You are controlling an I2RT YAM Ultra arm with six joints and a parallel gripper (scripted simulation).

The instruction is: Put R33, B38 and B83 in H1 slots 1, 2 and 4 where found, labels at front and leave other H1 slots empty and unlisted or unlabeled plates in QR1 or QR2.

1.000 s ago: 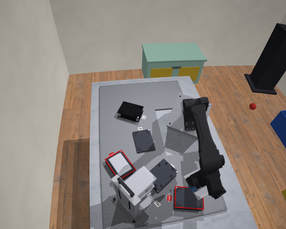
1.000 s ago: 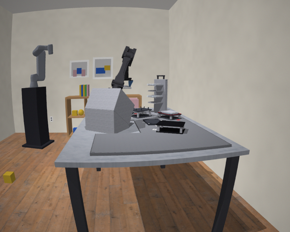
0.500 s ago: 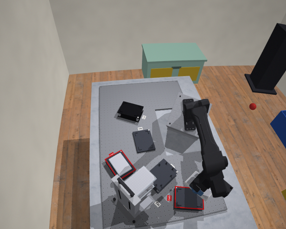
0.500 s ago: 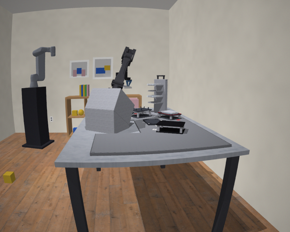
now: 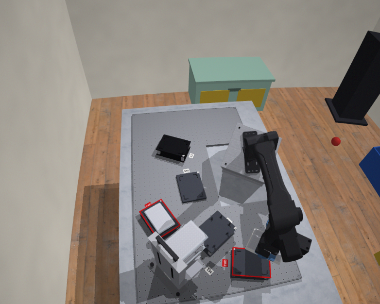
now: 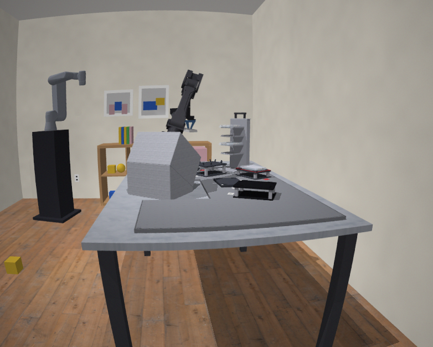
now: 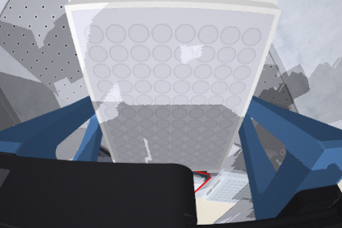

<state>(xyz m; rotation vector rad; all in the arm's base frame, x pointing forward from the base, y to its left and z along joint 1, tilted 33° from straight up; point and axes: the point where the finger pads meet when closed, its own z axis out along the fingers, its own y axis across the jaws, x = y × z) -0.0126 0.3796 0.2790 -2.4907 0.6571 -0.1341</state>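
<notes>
The quarantine nest QR2 lies 210 mm below my hand. From my hand the other things lie so: H1 deck label (170 mm ahead, 40 mm to the left, 240 mm below); regrip nest RG (160 mm ahead, 120 mm to the right, 190 mm below); white 96-well plate (10 mm above).
</notes>
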